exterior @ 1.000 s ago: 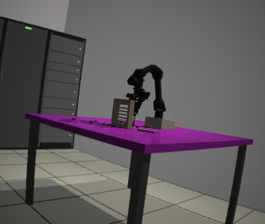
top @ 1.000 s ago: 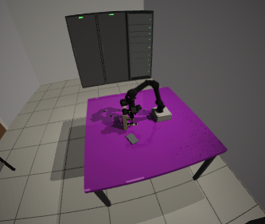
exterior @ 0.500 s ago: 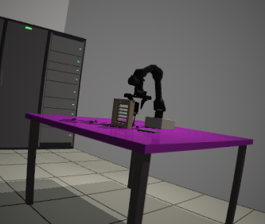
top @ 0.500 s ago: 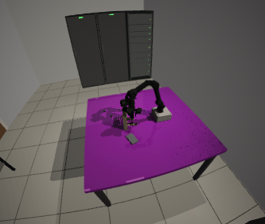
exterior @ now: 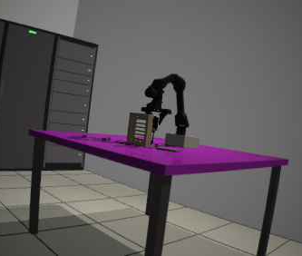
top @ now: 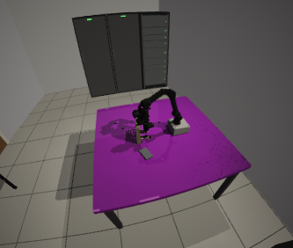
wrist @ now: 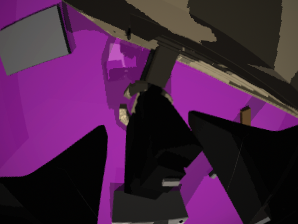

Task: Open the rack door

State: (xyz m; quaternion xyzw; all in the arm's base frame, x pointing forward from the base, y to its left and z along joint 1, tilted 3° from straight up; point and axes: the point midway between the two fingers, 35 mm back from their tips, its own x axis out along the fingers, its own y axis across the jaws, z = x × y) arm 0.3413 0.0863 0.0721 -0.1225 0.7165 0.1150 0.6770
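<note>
The black upright handle is 2 cm below my gripper tip and 1 cm to the right of it. From my gripper tip the other things lie so: flat grey slab 18 cm to the left, 13 cm below, 4 cm ahead.
</note>
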